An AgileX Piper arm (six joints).
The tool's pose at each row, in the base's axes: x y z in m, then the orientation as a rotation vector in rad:
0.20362 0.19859 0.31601 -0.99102 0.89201 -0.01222
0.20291 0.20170 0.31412 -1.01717 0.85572 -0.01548
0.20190 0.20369 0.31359 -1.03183 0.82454 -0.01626
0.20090 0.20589 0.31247 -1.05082 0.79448 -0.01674
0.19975 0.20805 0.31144 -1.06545 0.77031 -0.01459
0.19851 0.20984 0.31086 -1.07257 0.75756 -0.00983
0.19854 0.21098 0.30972 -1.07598 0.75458 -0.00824
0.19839 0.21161 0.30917 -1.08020 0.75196 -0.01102
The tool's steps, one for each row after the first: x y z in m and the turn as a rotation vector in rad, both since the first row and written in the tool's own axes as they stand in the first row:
-0.00046 0.00343 0.00132 -0.01681 -0.02595 -0.02789
-0.00156 0.00534 0.00196 -0.02538 -0.05001 -0.04741
-0.00235 0.00780 0.00262 -0.03824 -0.07252 -0.06793
-0.00328 0.01022 0.00318 -0.04913 -0.09169 -0.08236
-0.00442 0.01214 0.00351 -0.05579 -0.10342 -0.08710
-0.00411 0.01361 0.00408 -0.05909 -0.10610 -0.08852
-0.00409 0.01443 0.00431 -0.06147 -0.10648 -0.09328

